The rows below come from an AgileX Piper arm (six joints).
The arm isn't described. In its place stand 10 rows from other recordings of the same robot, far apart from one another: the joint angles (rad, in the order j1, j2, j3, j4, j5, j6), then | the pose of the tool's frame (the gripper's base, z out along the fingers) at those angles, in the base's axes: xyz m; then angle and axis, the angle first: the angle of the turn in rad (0 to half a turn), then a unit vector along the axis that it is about.
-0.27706, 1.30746, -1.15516, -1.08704, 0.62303, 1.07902 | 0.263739 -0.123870 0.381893 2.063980 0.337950 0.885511 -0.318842
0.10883, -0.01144, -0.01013, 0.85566, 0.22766, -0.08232 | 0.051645 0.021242 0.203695 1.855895 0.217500 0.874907 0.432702
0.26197, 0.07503, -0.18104, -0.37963, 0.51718, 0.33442 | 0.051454 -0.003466 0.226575 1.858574 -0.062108 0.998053 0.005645
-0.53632, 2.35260, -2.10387, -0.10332, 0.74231, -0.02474 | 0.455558 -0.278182 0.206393 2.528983 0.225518 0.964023 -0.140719
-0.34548, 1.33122, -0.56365, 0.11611, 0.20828, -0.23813 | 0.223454 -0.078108 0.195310 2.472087 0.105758 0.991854 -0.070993
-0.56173, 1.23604, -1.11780, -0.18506, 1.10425, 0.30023 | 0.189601 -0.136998 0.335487 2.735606 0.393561 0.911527 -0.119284
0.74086, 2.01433, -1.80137, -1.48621, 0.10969, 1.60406 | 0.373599 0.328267 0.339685 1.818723 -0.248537 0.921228 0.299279
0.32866, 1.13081, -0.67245, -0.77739, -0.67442, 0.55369 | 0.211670 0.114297 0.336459 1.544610 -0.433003 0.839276 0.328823
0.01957, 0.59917, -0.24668, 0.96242, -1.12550, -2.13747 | 0.087745 -0.065686 0.304643 2.222993 -0.060099 0.615802 -0.785606
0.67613, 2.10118, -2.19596, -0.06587, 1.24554, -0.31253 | 0.364668 0.285290 0.334713 2.630903 -0.476542 0.879049 0.013473
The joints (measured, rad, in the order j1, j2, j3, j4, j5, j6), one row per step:
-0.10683, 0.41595, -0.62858, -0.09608, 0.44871, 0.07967
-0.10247, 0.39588, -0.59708, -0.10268, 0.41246, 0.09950
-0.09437, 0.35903, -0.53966, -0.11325, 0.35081, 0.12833
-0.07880, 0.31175, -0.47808, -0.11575, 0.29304, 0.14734
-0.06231, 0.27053, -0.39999, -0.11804, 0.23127, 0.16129
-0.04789, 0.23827, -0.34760, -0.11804, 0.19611, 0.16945
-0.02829, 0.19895, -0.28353, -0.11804, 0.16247, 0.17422
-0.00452, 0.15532, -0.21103, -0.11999, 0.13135, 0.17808
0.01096, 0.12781, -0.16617, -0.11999, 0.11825, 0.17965
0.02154, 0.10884, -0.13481, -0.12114, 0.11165, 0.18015
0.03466, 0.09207, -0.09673, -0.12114, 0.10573, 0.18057
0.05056, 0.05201, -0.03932, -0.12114, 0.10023, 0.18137
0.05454, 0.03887, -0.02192, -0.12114, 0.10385, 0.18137
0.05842, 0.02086, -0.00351, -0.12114, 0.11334, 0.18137
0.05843, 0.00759, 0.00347, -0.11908, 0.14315, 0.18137
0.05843, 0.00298, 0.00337, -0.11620, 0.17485, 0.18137
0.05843, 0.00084, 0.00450, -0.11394, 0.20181, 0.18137
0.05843, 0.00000, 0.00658, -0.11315, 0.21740, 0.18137
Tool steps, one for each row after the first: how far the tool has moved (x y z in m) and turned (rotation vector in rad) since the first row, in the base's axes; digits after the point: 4 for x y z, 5 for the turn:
-0.0015, 0.0006, -0.0053, 0.00955, -0.02660, 0.00323
-0.0043, 0.0017, -0.0156, 0.02208, -0.06989, 0.01194
-0.0087, 0.0037, -0.0270, 0.03352, -0.11463, 0.03222
-0.0104, 0.0056, -0.0443, 0.04266, -0.13993, 0.05477
-0.0123, 0.0070, -0.0563, 0.05000, -0.15509, 0.07305
-0.0144, 0.0088, -0.0720, 0.05521, -0.16356, 0.09647
-0.0164, 0.0106, -0.0907, 0.05866, -0.16501, 0.12351
-0.0176, 0.0117, -0.1029, 0.06168, -0.16030, 0.14027
-0.0183, 0.0124, -0.1117, 0.06216, -0.15411, 0.15135
-0.0184, 0.0133, -0.1231, 0.06430, -0.13830, 0.16464
-0.0201, 0.0142, -0.1396, 0.06667, -0.12594, 0.18073
-0.0206, 0.0144, -0.1451, 0.06722, -0.11798, 0.18402
-0.0215, 0.0145, -0.1511, 0.06781, -0.10807, 0.18643
-0.0224, 0.0141, -0.1554, 0.07073, -0.08494, 0.18214
-0.0230, 0.0138, -0.1580, 0.07460, -0.05838, 0.17760
-0.0233, 0.0135, -0.1607, 0.07778, -0.03278, 0.17367
-0.0235, 0.0134, -0.1627, 0.07916, -0.01614, 0.17131

